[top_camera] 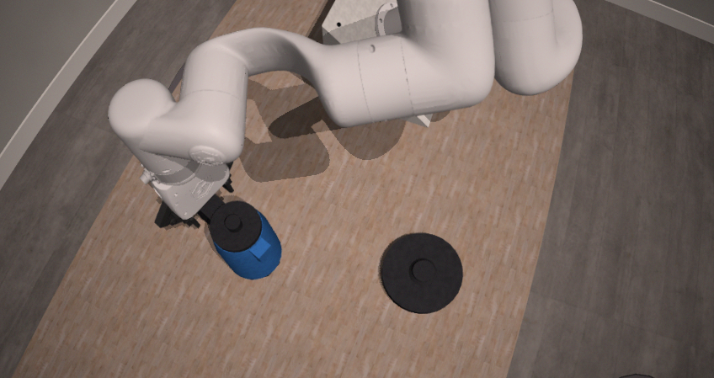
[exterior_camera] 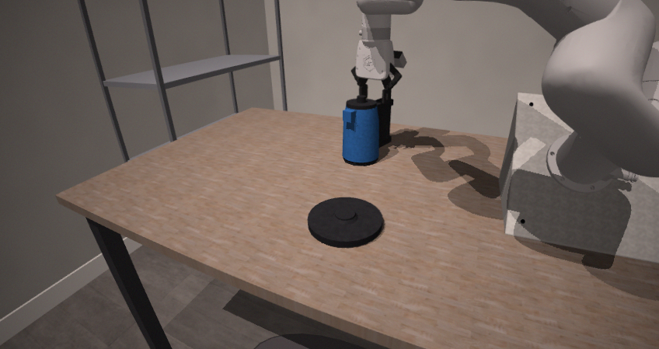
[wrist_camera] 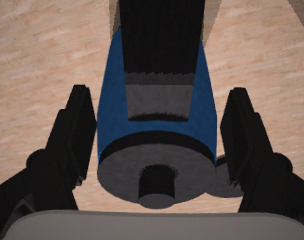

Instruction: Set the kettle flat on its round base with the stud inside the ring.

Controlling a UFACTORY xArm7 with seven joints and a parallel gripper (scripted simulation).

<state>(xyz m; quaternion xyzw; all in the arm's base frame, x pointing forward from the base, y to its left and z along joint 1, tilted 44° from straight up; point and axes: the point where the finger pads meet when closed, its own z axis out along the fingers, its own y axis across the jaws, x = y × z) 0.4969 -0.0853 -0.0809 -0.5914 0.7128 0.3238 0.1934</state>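
The blue kettle lies 8 cm below my hand, 3 cm to the left of it and 1 cm ahead of it. From my hand the other things lie so: round black base: 36 cm to the left, 16 cm below, 9 cm behind.
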